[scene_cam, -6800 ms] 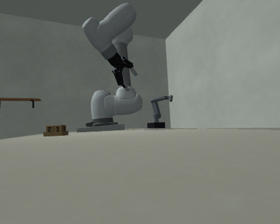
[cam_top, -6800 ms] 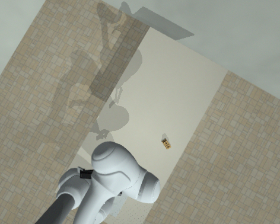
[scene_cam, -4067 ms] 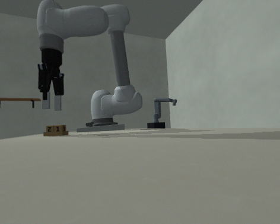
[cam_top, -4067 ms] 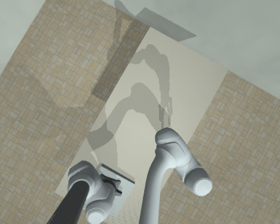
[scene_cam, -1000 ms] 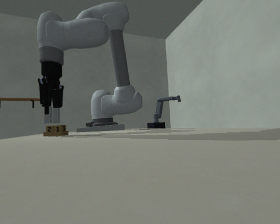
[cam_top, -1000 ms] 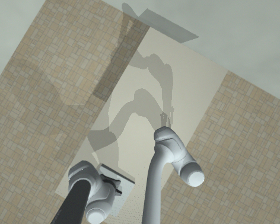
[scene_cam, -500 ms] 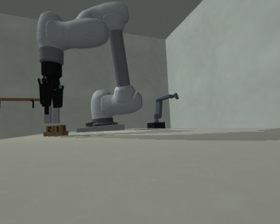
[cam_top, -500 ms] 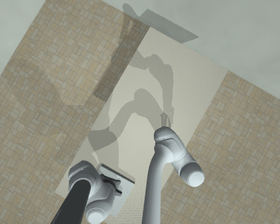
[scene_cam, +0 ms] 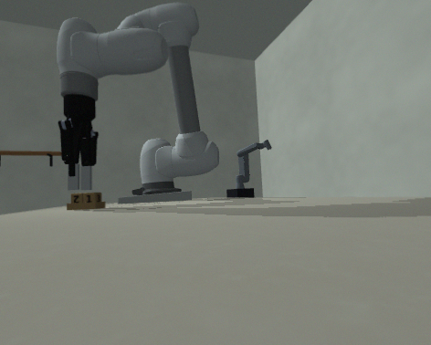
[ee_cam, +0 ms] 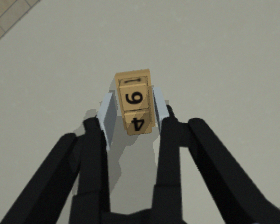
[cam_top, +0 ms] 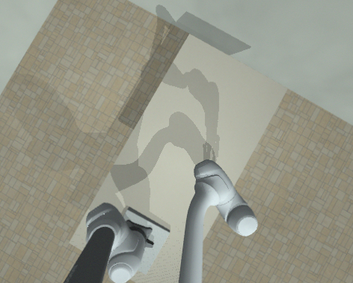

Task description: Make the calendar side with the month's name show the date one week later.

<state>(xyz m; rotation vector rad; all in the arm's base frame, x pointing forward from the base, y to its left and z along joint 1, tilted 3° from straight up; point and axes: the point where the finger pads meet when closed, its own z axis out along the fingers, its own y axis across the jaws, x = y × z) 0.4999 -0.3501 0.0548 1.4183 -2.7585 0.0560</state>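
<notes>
Now: hand 60 mm above the wooden cube. The rest, counted from my hand: tray: 70 mm below, 10 mm to the left, 10 mm ahead.
</notes>
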